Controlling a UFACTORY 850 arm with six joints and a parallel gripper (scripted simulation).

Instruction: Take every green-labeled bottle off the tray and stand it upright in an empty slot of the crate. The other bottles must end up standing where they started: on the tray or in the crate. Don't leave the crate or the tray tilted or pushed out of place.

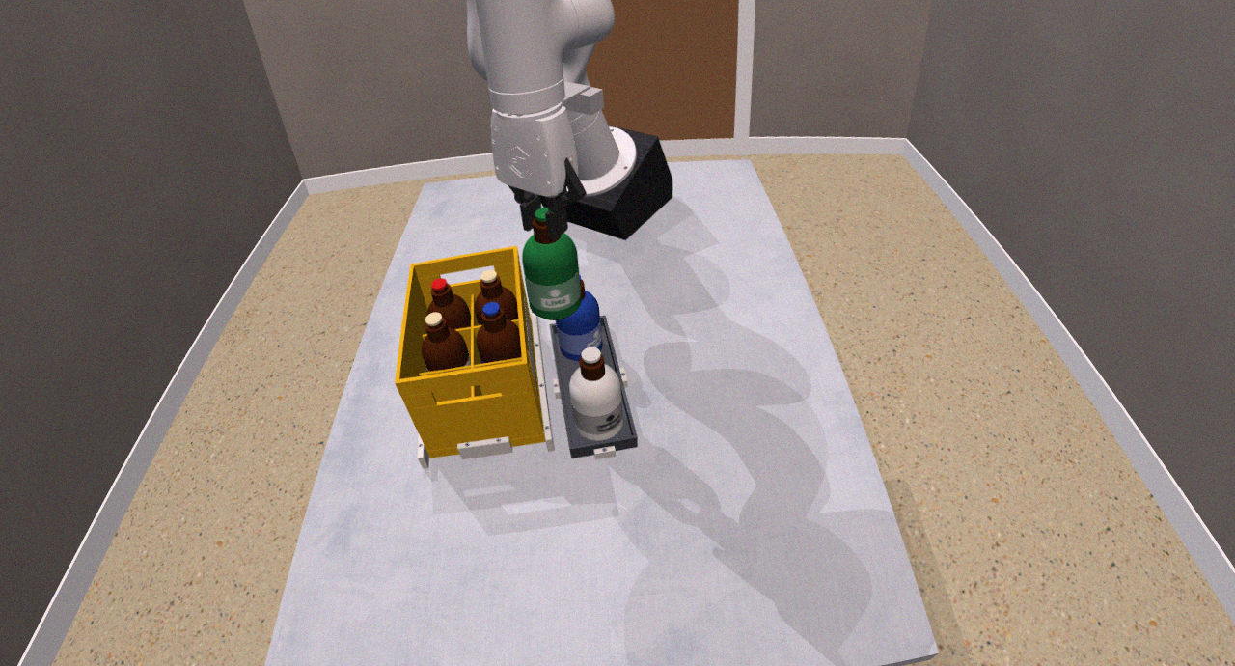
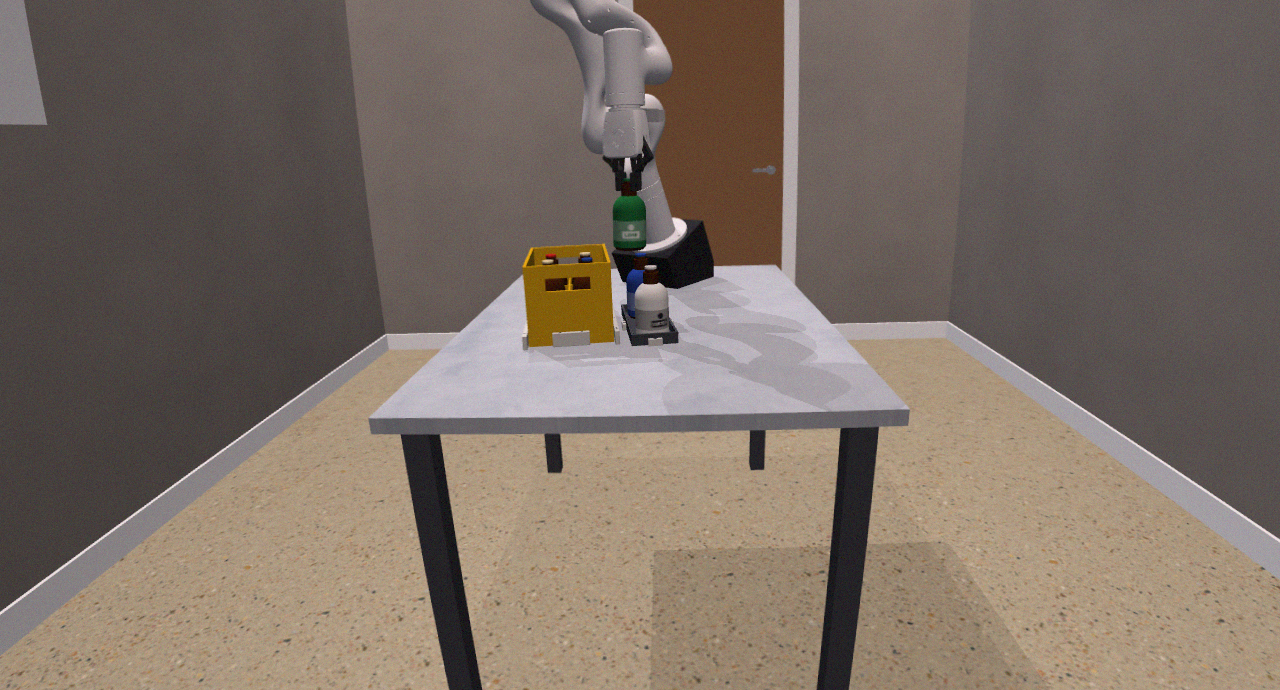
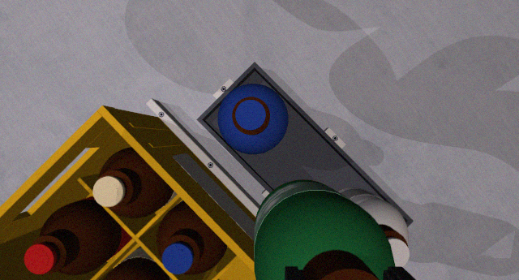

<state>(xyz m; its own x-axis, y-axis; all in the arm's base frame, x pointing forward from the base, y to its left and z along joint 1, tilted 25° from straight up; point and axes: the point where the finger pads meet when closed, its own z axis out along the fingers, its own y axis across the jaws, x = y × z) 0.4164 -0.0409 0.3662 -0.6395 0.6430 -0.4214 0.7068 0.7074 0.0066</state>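
Right now my hand is 70 mm above the green-labeled bottle. The rest, counted from my hand: white-labeled bottle (80 mm ahead, 30 mm to the left, 250 mm below); then blue-labeled bottle (90 mm behind, 40 mm to the left, 250 mm below); then yellow crate (60 mm behind, 140 mm to the right, 250 mm below).
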